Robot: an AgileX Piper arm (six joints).
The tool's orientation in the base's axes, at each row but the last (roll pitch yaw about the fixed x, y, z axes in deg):
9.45 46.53 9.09
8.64 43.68 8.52
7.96 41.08 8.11
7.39 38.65 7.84
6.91 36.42 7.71
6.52 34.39 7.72
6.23 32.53 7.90
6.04 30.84 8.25
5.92 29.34 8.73
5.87 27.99 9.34
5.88 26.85 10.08
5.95 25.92 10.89
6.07 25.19 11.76
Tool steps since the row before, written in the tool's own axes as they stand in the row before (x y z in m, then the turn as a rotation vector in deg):
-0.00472 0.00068 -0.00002 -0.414 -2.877 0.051
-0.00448 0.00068 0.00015 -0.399 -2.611 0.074
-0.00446 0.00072 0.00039 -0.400 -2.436 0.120
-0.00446 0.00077 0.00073 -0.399 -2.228 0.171
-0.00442 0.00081 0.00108 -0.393 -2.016 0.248
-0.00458 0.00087 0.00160 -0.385 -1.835 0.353
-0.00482 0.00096 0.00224 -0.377 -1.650 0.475
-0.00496 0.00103 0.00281 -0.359 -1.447 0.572
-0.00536 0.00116 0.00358 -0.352 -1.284 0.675
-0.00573 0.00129 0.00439 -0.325 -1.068 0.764
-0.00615 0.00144 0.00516 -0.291 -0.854 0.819
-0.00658 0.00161 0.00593 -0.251 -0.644 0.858
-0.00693 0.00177 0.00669 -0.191 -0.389 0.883
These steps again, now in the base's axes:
-0.00325 0.00016 0.00349 -0.134 -2.904 0.010
-0.00313 0.00019 0.00328 -0.119 -2.639 0.045
-0.00311 0.00022 0.00330 -0.098 -2.468 0.098
-0.00303 0.00026 0.00343 -0.077 -2.263 0.158
-0.00293 0.00028 0.00357 -0.039 -2.055 0.236
-0.00289 0.00030 0.00398 0.015 -1.878 0.335
-0.00288 0.00032 0.00456 0.074 -1.698 0.450
-0.00285 0.00032 0.00504 0.121 -1.497 0.542
-0.00295 0.00034 0.00583 0.162 -1.338 0.642
-0.00304 0.00034 0.00666 0.203 -1.122 0.727
-0.00321 0.00035 0.00749 0.231 -0.907 0.780
-0.00339 0.00035 0.00833 0.254 -0.694 0.817
-0.00350 0.00035 0.00914 0.277 -0.433 0.839

